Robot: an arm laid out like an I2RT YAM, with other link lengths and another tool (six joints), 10 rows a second.
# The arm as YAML. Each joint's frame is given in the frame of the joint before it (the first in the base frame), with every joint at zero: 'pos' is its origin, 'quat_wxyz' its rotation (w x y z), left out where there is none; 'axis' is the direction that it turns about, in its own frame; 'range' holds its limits. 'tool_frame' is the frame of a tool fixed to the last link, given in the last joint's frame.
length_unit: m
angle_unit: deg
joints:
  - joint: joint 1
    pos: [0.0, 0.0, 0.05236]
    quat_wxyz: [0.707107, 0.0, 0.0, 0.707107]
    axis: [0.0, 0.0, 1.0]
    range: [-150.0, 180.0]
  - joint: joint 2
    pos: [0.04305, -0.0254, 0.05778]
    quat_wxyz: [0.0, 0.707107, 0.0, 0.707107]
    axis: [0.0, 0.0, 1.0]
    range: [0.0, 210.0]
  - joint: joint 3
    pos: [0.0, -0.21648, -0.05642]
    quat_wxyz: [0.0, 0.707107, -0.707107, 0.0]
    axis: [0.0, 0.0, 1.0]
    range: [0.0, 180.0]
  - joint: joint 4
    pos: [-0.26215, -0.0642, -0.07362]
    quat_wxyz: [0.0, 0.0, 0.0, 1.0]
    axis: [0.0, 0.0, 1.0]
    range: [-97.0, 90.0]
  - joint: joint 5
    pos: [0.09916, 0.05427, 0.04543]
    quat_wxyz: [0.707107, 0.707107, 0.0, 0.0]
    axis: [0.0, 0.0, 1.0]
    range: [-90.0, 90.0]
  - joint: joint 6
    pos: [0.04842, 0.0, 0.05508]
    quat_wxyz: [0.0, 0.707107, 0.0, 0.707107]
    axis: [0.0, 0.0, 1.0]
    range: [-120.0, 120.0]
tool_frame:
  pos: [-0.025, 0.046, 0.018]
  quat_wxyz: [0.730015, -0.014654, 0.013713, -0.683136]
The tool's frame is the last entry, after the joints.
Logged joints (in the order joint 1, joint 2, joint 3, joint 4, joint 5, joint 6), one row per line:
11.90, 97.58, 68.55, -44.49, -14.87, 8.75
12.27, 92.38, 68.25, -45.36, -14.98, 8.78
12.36, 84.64, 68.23, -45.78, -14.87, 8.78
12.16, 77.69, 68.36, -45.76, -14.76, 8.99
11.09, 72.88, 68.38, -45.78, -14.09, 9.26
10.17, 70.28, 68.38, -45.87, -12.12, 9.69
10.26, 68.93, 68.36, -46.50, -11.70, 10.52
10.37, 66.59, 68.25, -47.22, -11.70, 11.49
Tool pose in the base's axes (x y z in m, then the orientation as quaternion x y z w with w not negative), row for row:
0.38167, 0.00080, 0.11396, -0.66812, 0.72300, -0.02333, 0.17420
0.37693, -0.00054, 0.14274, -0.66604, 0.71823, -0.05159, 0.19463
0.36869, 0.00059, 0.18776, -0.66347, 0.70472, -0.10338, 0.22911
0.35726, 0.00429, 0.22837, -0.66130, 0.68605, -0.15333, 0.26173
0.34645, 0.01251, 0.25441, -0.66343, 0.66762, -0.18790, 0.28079
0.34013, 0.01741, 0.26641, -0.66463, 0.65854, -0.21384, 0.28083
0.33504, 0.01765, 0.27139, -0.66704, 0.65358, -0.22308, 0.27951
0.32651, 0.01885, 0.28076, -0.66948, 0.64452, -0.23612, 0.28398
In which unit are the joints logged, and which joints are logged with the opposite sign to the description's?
The joints are logged in degrees. Opposite sign: joint 1, joint 6.
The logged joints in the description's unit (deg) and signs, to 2 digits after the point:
-11.90, 97.58, 68.55, -44.49, -14.87, -8.75
-12.27, 92.38, 68.25, -45.36, -14.98, -8.78
-12.36, 84.64, 68.23, -45.78, -14.87, -8.78
-12.16, 77.69, 68.36, -45.76, -14.76, -8.99
-11.09, 72.88, 68.38, -45.78, -14.09, -9.26
-10.17, 70.28, 68.38, -45.87, -12.12, -9.69
-10.26, 68.93, 68.36, -46.50, -11.70, -10.52
-10.37, 66.59, 68.25, -47.22, -11.70, -11.49

